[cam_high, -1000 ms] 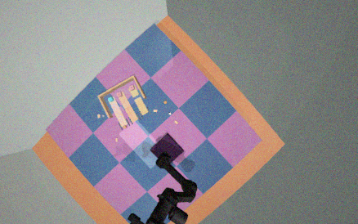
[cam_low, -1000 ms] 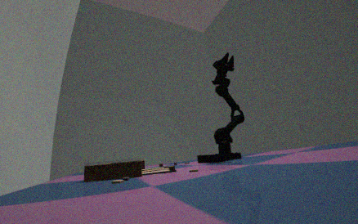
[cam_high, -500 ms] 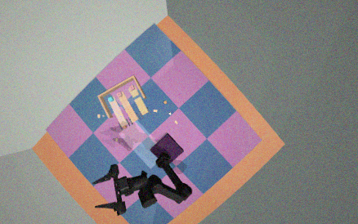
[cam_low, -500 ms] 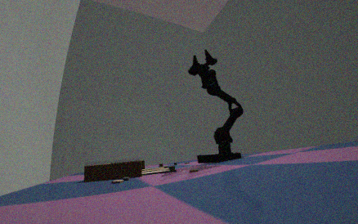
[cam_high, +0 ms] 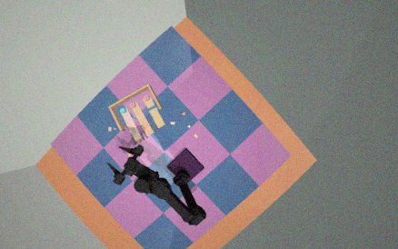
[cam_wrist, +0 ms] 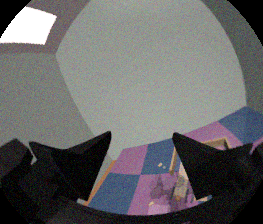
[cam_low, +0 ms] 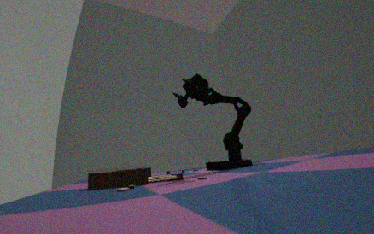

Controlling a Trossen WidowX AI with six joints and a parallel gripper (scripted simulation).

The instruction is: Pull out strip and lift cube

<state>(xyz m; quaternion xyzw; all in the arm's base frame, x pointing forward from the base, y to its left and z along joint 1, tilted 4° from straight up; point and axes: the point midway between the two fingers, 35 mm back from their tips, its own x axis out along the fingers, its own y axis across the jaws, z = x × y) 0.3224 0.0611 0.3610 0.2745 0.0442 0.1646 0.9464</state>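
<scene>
My gripper tip is 8 cm short of the strip, 18 cm to the left of it and 41 cm above it.
</scene>
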